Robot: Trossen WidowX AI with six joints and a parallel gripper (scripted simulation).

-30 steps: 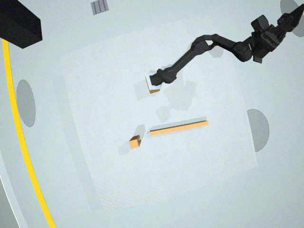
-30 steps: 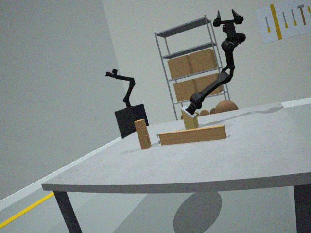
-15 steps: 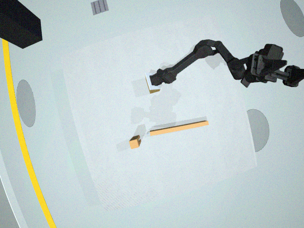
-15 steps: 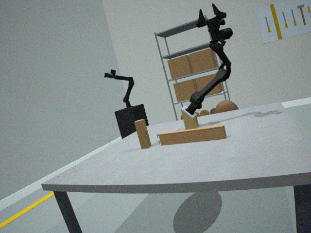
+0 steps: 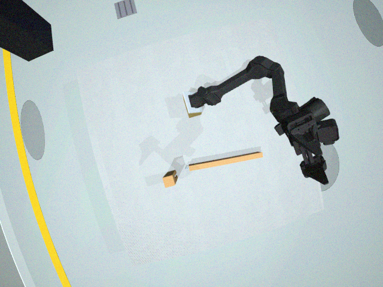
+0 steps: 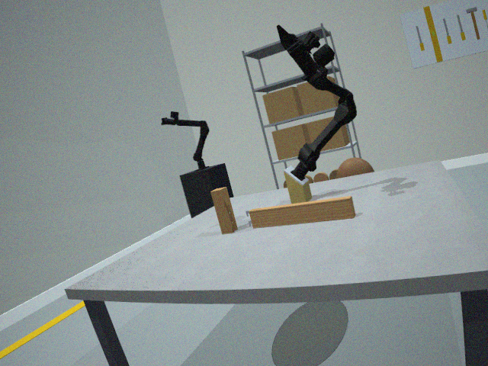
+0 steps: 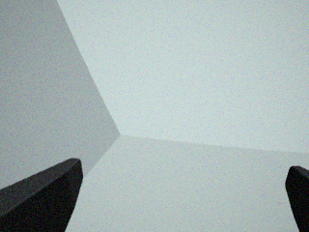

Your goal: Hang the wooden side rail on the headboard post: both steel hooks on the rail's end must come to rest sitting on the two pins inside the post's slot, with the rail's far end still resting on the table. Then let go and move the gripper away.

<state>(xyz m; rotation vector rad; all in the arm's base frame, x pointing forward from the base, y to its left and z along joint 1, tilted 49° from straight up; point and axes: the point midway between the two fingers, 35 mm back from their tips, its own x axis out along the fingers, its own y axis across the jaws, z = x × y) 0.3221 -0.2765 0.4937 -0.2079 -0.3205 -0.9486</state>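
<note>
Right now my gripper tip is 61 cm above the wooden headboard post, 39 cm to the left of it and 2 cm short of it.
</note>
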